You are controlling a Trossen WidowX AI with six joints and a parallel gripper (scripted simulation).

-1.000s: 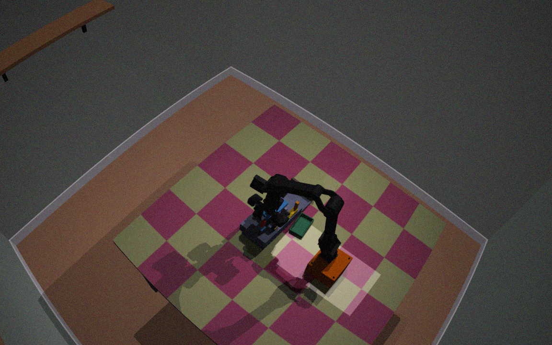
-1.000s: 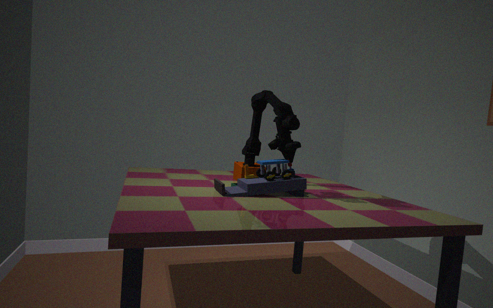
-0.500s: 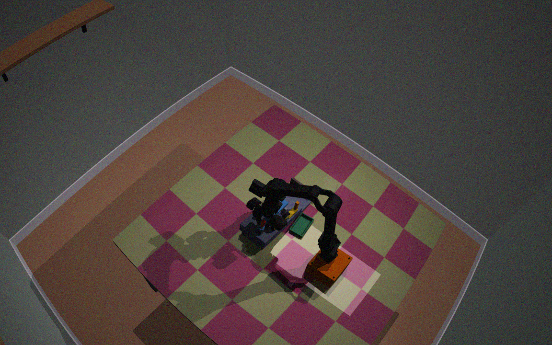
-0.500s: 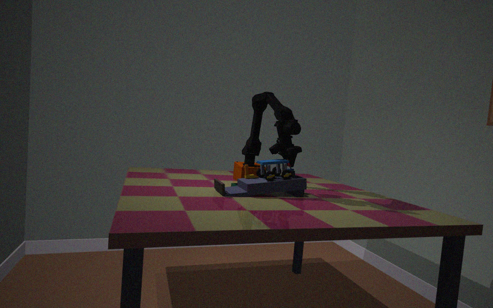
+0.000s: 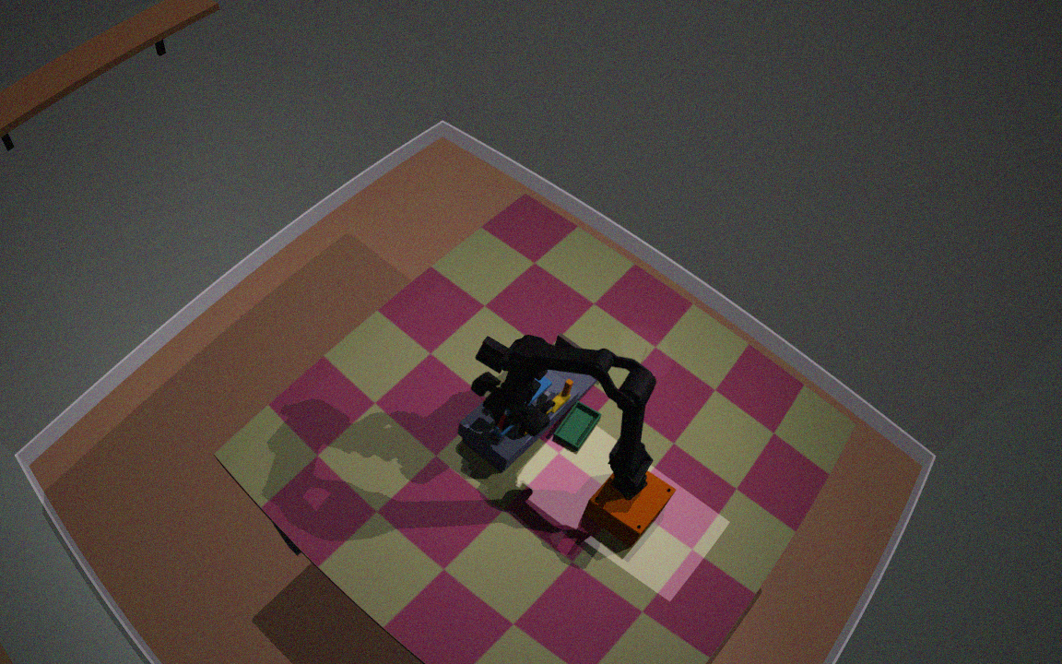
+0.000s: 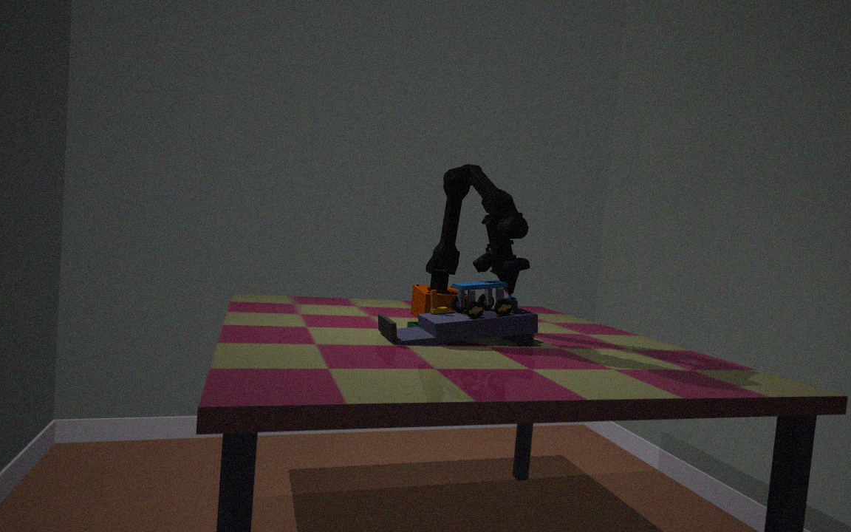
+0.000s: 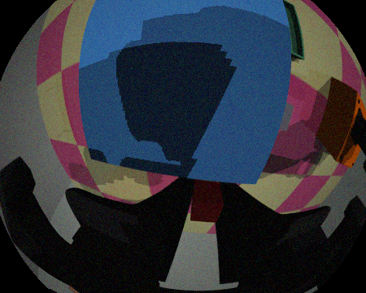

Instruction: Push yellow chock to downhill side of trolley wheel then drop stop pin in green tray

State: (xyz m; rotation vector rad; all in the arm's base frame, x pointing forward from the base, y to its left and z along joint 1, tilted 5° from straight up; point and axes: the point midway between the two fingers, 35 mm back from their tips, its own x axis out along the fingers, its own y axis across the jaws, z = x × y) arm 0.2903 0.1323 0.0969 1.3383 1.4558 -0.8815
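My gripper tip is 200 mm to the left of the green tray, 140 mm above it and 70 mm past it. Round my gripper tip: yellow chock 190 mm to the right, 50 mm below, 10 mm behind; then red-headed stop pin right at my gripper tip; then blue-topped trolley 90 mm to the right, 30 mm ahead, 20 mm below.
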